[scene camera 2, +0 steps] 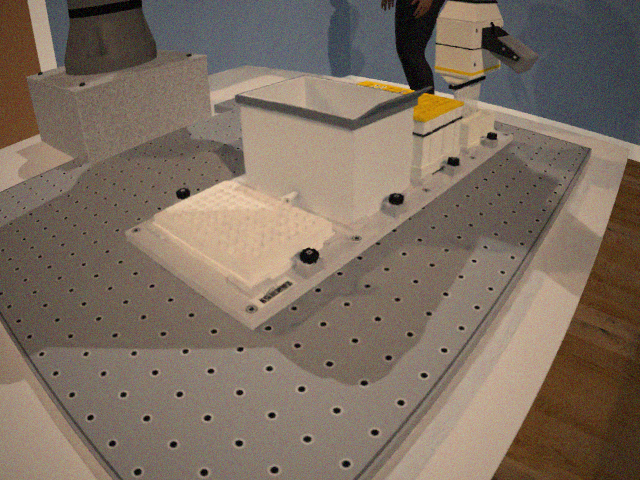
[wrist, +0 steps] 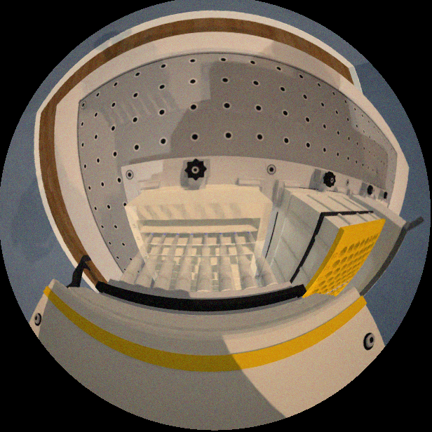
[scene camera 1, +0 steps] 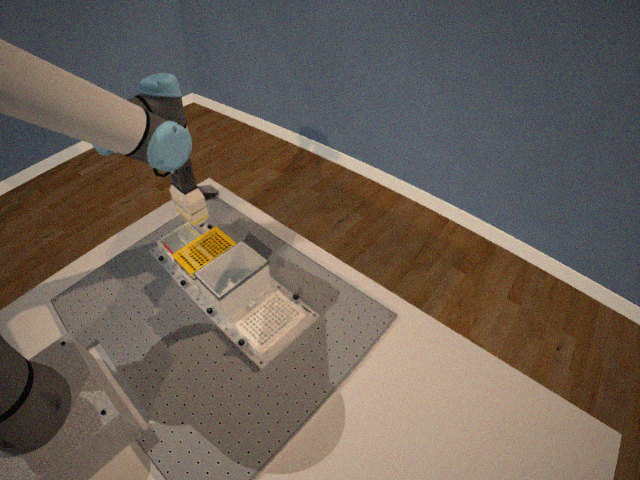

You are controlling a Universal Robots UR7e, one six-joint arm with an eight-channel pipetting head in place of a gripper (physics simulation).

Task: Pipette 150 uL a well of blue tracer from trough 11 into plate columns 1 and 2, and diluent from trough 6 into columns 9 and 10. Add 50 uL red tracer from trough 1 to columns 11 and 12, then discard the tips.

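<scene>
The pipetting head [scene camera 1: 199, 222] [scene camera 2: 467, 91] is low over the trough reservoir [scene camera 1: 176, 240] [scene camera 2: 478, 129] [wrist: 200, 206]. In the wrist view, a row of clear tips [wrist: 202, 260] reaches down into the reservoir near its far wall. Faint blue specks show at the tips' lower ends; the trough number and any liquid inside the tips cannot be made out. A red trough [scene camera 1: 168, 248] shows at the reservoir's near-left edge in scene camera 1. The white well plate [scene camera 1: 271, 320] [scene camera 2: 242, 222] lies at the other end of the deck; well contents cannot be told. The head has no fingers.
The yellow tip rack [scene camera 1: 188, 262] [scene camera 2: 439, 105] [wrist: 345, 255] stands beside the reservoir. A tall open bin [scene camera 1: 221, 293] [scene camera 2: 330, 155] stands between rack and plate, its rim higher than the rack. Black knobs [scene camera 2: 309, 255] [wrist: 195, 170] line the deck edge. A person's legs [scene camera 2: 413, 46] show behind.
</scene>
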